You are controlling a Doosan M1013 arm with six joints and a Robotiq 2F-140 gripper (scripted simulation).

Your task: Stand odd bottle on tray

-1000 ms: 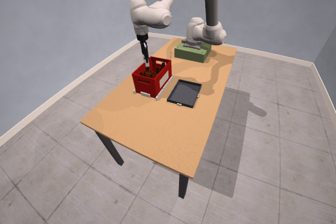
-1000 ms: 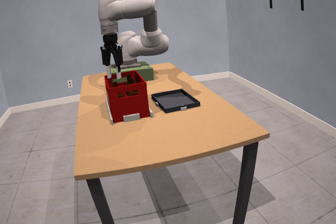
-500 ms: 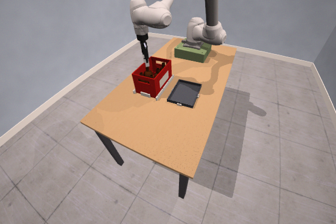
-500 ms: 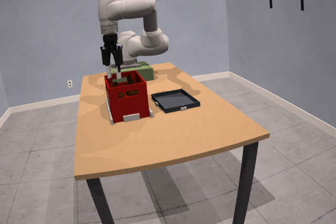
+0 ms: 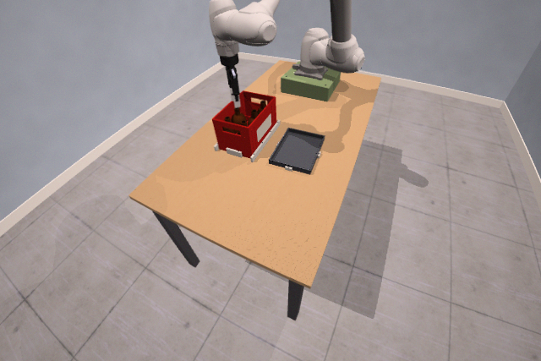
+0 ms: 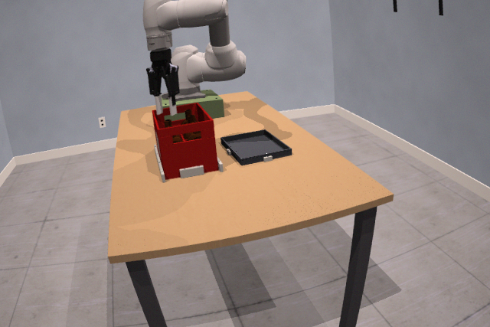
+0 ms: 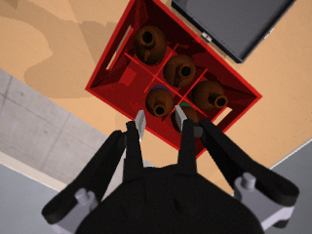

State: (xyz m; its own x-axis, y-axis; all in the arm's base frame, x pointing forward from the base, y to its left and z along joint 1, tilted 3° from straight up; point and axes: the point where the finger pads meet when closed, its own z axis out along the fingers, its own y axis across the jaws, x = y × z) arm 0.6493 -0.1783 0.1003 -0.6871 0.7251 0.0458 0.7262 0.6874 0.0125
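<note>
Now: the red crate 130 mm below my hand and 50 mm to the left of it. From my hand the other things lie so: dark grey tray 310 mm to the left, 200 mm below, 10 mm ahead; then glass bottle 130 mm below, 90 mm ahead.
</note>
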